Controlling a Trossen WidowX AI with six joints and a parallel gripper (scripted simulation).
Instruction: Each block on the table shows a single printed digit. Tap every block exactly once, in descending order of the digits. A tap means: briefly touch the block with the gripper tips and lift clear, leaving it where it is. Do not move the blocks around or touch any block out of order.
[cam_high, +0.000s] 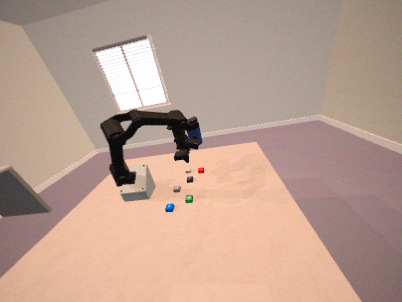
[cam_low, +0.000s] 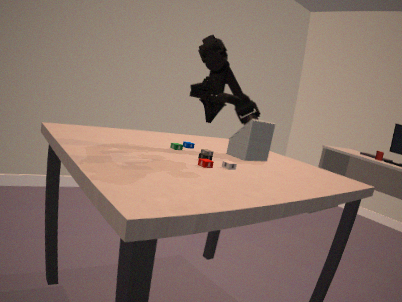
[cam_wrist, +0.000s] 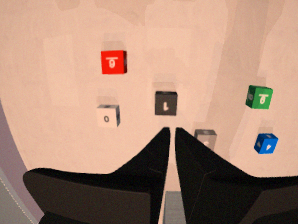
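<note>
Right now the white block is 11 cm below my gripper tip, 9 cm to the left of it and 4 cm behind it. From my gripper tip the other things lie so: red block 11 cm below, 8 cm to the left, 4 cm ahead; then grey block 11 cm below, 7 cm to the right, 7 cm behind; then black block 11 cm below, 1 cm behind.
</note>
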